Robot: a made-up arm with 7 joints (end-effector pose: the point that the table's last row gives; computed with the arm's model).
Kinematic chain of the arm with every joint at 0, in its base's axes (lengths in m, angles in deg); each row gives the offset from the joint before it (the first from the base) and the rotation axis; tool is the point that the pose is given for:
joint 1: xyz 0 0 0.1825 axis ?
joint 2: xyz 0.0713 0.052 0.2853 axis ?
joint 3: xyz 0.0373 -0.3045 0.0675 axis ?
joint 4: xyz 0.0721 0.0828 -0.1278 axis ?
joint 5: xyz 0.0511 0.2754 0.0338 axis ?
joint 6: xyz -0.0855 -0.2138 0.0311 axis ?
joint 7: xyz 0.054 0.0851 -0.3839 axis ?
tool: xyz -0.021 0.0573 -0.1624
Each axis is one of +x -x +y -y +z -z.
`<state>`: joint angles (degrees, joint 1 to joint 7).
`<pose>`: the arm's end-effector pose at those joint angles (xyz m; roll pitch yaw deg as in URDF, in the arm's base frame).
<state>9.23 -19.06 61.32 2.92 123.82 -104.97 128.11</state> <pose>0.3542 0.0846 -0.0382 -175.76 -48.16 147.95</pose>
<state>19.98 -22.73 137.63 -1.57 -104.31 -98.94 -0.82</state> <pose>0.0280 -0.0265 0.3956 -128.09 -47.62 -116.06</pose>
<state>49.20 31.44 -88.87 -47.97 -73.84 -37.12 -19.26</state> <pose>0.0577 -0.0261 0.6206 93.00 49.69 111.00</pose>
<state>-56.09 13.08 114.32 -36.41 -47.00 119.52 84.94</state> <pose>-0.3749 -0.2793 0.6388 68.83 -4.50 82.75</pose>
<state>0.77 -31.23 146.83 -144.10 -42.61 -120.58 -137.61</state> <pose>0.2772 -0.4735 0.5784 37.91 -67.52 -20.55</pose>
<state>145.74 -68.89 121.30 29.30 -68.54 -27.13 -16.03</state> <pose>0.3596 0.2286 0.6969 -136.68 -33.26 93.12</pose>
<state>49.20 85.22 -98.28 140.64 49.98 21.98 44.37</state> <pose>-0.3587 0.1564 0.6786 80.39 -39.02 62.00</pose>
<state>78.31 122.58 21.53 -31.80 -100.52 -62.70 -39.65</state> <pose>0.2007 0.2020 0.5495 140.08 -6.10 -59.04</pose>
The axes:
joint 1: +z
joint 2: +y
joint 3: -x
joint 4: +z
joint 5: +x
joint 6: -z
joint 7: -x

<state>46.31 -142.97 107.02 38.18 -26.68 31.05 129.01</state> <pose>0.2239 -0.4240 0.4193 -67.55 -49.37 -149.05</pose>
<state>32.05 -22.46 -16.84 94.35 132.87 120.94 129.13</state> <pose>-0.1703 -0.4828 0.2767 92.09 65.85 -88.87</pose>
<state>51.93 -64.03 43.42 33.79 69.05 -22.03 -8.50</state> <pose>0.2871 0.3702 -0.1165 -4.68 -33.25 108.28</pose>
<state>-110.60 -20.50 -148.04 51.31 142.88 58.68 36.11</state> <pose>-0.6222 0.7184 0.5002 -13.62 -48.55 110.21</pose>
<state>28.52 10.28 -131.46 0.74 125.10 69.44 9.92</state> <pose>0.7536 -0.5927 1.1433 -124.91 -56.92 51.68</pose>
